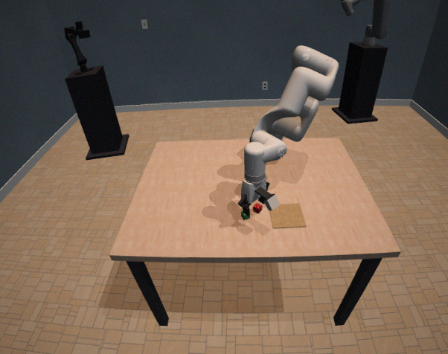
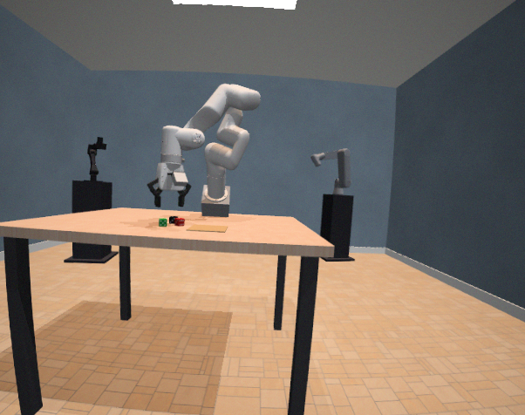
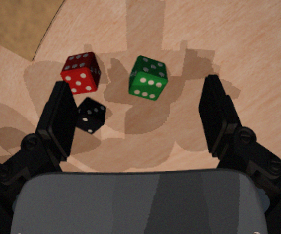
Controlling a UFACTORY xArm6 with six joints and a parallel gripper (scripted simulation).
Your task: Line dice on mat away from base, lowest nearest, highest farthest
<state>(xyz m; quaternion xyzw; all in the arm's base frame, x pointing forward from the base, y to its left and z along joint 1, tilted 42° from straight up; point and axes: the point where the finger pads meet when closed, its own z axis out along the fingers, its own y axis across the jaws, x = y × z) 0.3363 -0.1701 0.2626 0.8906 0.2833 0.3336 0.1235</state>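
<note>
Now: the green die 7 cm below my hand, 3 cm to the right of it and 3 cm behind it. The rest, counted from my hand: black die (12 cm behind, 7 cm below); then tan mat (15 cm to the left, 9 cm below); then red die (7 cm below, 6 cm behind, 3 cm to the left).
</note>
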